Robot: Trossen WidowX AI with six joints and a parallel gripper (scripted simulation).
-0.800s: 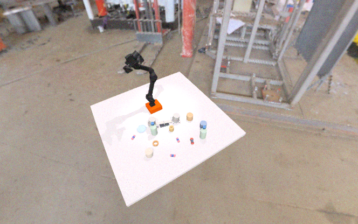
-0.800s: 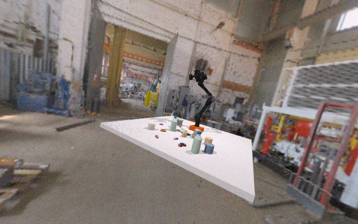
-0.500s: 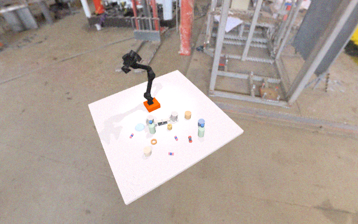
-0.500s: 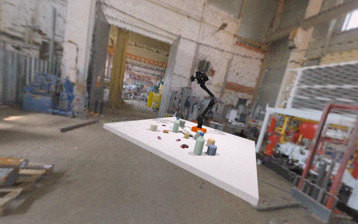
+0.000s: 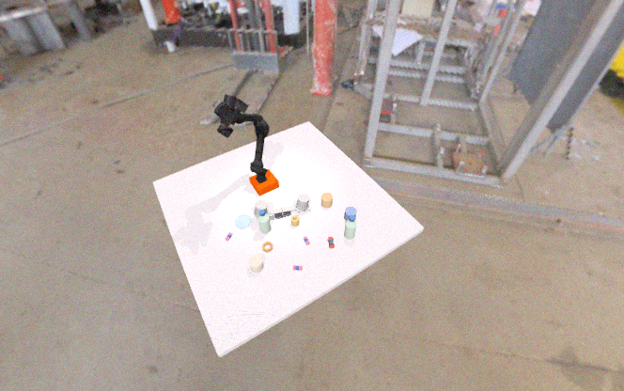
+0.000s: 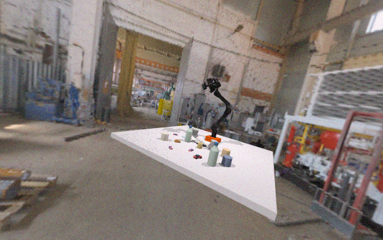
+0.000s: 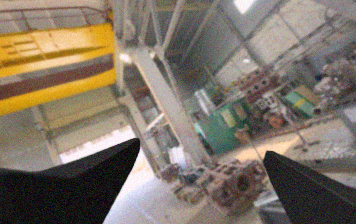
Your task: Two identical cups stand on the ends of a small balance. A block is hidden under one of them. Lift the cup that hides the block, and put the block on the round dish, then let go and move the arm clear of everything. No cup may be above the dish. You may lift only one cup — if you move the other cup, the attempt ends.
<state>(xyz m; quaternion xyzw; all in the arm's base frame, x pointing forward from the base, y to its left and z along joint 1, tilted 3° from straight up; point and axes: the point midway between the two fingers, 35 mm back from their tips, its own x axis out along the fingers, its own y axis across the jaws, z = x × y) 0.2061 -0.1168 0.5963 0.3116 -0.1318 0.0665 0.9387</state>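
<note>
The cup lies 61 cm below my gripper tip, 27 cm to the left of it and 12 cm ahead of it. Also, from my gripper tip: light blue round dish 66 cm below, 12 cm to the right, 2 cm ahead; balance 63 cm below, 12 cm to the left, 9 cm ahead; pale green block 63 cm below, 25 cm to the left, 12 cm ahead.
</note>
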